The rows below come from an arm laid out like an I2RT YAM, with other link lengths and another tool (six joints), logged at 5 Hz.
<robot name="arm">
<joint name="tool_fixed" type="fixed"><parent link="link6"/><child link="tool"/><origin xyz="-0.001 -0.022 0.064" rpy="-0.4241 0 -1.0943"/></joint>
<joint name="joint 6" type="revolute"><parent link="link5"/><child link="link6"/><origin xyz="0.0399 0 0.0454" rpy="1.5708 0 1.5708"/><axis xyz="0 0 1"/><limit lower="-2.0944" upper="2.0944"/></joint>
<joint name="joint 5" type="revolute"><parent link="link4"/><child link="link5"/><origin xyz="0.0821 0.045 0.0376" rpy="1.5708 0 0"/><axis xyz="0 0 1"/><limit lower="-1.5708" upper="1.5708"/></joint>
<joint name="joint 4" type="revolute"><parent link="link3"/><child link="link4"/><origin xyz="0.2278 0.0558 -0.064" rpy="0 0 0"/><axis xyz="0 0 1"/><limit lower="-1.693" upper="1.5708"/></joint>
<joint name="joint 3" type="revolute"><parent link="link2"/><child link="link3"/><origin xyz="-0.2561 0 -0.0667" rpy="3.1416 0 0"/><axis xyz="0 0 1"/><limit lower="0" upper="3.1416"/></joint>
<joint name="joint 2" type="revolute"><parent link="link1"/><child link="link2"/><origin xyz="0.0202 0.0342 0.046" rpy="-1.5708 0 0"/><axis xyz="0 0 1"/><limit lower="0" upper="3.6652"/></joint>
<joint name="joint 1" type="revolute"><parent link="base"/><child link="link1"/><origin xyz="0 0 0.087" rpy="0 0 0"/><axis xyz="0 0 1"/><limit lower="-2.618" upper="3.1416"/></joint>
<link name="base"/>
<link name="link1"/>
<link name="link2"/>
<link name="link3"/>
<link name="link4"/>
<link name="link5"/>
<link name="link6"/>
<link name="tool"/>
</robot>
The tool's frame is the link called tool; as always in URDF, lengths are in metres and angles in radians.
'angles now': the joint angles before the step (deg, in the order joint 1, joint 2, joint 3, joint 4, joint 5, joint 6). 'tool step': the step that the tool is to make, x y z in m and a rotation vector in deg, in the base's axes. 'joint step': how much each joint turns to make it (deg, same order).
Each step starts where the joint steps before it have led.
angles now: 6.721, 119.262, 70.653, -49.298, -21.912, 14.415
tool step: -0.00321, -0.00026, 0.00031, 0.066, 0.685, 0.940
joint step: -0.044, 0.001, 0.022, -1.094, 0.001, -1.073
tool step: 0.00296, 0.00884, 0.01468, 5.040, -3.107, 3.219
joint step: 0.001, -1.968, 0.152, -0.152, -4.153, -4.194
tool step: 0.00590, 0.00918, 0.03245, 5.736, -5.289, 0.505
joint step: -0.001, -5.049, -0.001, 0.394, -5.028, -1.007
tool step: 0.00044, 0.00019, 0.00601, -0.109, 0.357, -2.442
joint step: 0.197, -1.223, -0.064, 0.066, 0.022, 3.083
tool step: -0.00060, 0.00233, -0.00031, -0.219, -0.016, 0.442
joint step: 0.459, 0.022, 0.001, 0.021, 0.219, 0.021
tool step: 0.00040, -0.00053, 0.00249, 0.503, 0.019, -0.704
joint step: -0.198, -0.372, 0.020, -0.043, -0.503, 0.590
